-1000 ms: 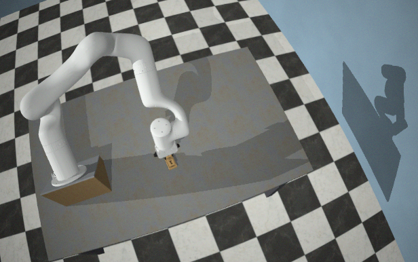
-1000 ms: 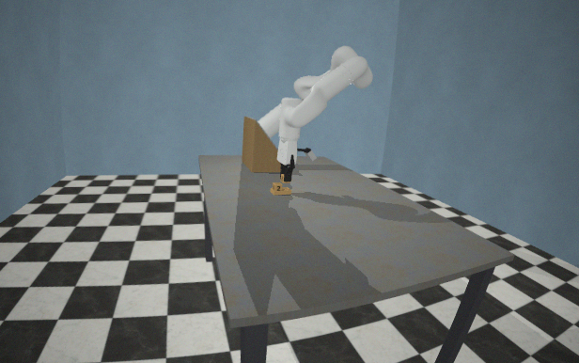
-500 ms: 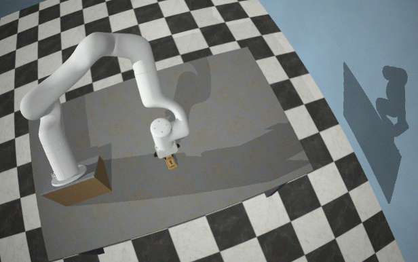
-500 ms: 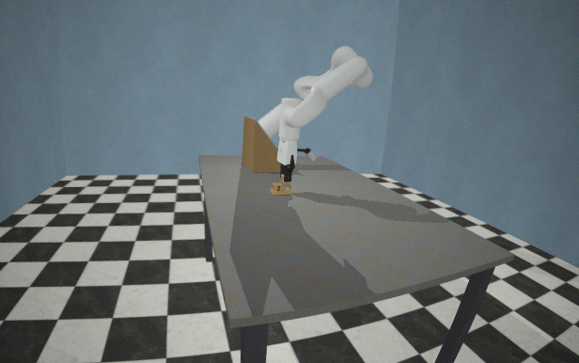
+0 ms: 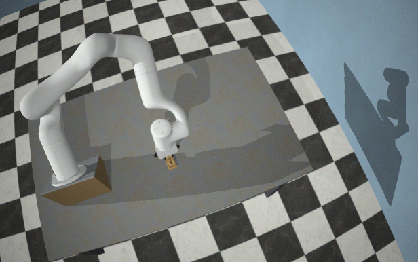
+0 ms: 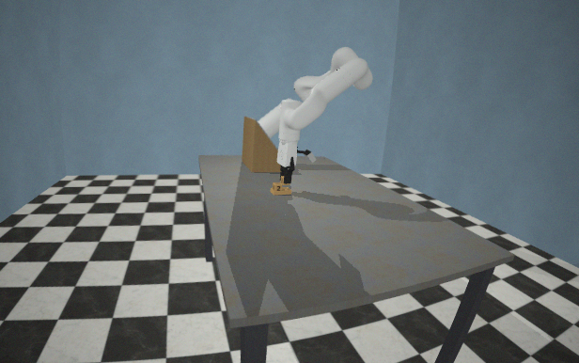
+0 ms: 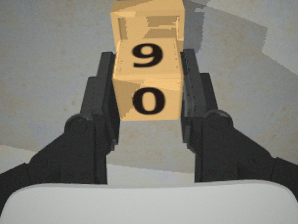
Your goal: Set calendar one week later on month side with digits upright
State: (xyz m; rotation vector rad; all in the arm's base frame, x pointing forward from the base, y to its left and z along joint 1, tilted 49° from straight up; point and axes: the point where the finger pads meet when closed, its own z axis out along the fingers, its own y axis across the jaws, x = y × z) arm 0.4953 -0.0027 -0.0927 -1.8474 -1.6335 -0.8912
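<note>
My gripper is now 2 cm to the left of the tray and 6 cm above it.
</note>
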